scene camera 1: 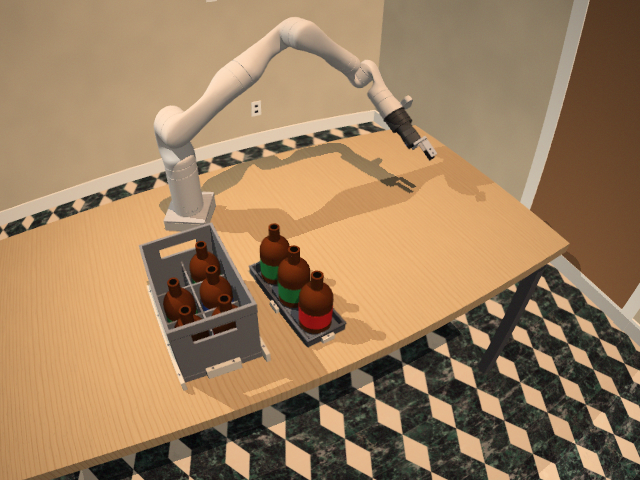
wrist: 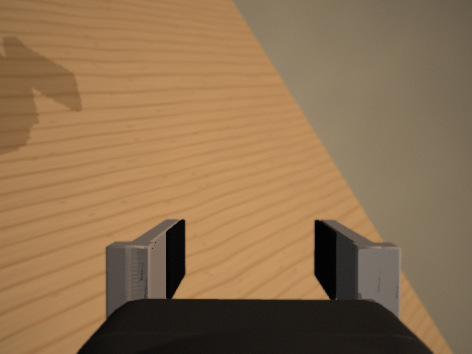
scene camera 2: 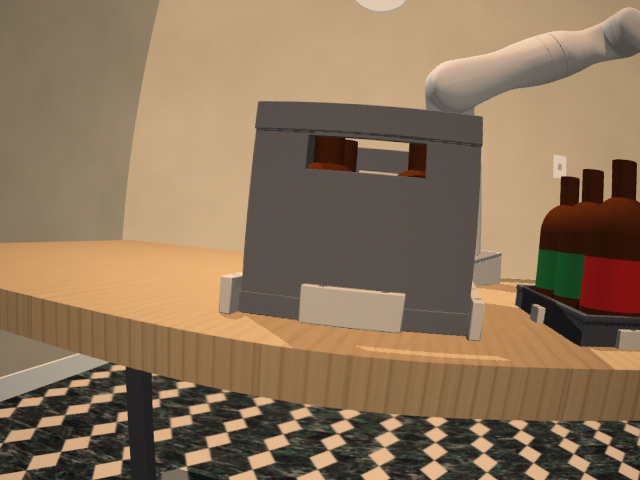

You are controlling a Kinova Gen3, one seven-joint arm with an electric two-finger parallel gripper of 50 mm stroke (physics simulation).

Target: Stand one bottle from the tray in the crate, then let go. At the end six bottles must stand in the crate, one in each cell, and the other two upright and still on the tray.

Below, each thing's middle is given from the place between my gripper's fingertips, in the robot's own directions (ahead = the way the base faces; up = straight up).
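My gripper is 70 mm above the green-label bottle [scene camera 2: 573,232], 180 mm short of it and 570 mm to the left of it. Counted from my gripper, the grey crate [scene camera 2: 417,236] is 70 mm below, 160 mm ahead and 800 mm to the right; the dark tray [scene camera 1: 291,315] is 140 mm below, 180 mm ahead and 570 mm to the right.
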